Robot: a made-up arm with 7 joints. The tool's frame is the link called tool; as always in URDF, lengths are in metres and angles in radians.
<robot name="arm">
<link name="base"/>
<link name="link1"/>
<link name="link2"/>
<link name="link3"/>
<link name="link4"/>
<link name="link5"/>
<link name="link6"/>
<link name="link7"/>
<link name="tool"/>
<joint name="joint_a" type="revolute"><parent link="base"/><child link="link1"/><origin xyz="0.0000 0.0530 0.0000" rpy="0.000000 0.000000 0.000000"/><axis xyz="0 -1 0"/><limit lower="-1.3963" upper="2.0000" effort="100" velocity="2.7"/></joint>
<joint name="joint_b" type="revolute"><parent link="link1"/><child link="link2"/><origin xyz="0.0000 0.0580 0.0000" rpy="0.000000 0.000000 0.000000"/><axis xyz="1 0 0"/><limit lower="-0.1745" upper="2.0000" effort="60" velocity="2.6"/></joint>
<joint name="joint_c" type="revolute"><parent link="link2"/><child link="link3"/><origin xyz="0.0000 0.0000 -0.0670" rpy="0.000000 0.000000 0.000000"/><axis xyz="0 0 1"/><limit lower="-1.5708" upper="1.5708" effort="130" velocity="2.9"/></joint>
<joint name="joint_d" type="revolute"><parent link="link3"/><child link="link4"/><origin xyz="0.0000 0.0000 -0.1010" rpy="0.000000 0.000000 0.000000"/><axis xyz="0 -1 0"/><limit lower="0.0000" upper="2.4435" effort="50" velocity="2.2"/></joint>
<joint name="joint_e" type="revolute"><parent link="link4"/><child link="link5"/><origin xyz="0.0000 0.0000 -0.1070" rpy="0.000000 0.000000 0.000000"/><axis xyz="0 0 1"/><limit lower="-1.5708" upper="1.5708" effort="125" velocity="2"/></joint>
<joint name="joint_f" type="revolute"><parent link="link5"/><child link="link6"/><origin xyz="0.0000 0.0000 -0.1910" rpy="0.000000 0.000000 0.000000"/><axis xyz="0 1 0"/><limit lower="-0.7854" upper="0.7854" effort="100" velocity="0.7"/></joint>
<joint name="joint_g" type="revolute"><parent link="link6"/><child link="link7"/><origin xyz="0.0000 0.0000 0.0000" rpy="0.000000 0.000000 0.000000"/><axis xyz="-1 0 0"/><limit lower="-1.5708" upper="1.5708" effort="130" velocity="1.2"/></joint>
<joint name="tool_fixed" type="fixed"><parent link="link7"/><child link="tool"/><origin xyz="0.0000 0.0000 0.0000" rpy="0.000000 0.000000 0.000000"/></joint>
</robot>
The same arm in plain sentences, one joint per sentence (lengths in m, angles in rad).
The arm has seven revolute joints in a row. What follows holds with every joint at zero, and every direction is one of the base frame's. The first joint lies 0.053 m along +y from the base frame's origin and turns about -y, from -1.3963 to 2 rad. The second joint lies 0.058 m along +y from the first joint and turns about +x, from -0.1745 to 2 rad. The third joint lies 0.067 m along -z from the second joint and turns about +z, from -1.5708 to 1.5708 rad. The fourth joint lies 0.101 m along -z from the third joint and turns about -y, from 0 to 2.4435 rad. The fifth joint lies 0.107 m along -z from the fourth joint and turns about +z, from -1.5708 to 1.5708 rad. The sixth joint lies 0.191 m along -z from the fifth joint and turns about +y, from -0.7854 to 0.7854 rad. The seventh joint lies at the same point as the sixth joint and turns about -x, from -1.5708 to 1.5708 rad. The tool frame, which is the frame that the pose is given for, lies at the same point as the seventh joint; its axes are parallel to the base frame's.
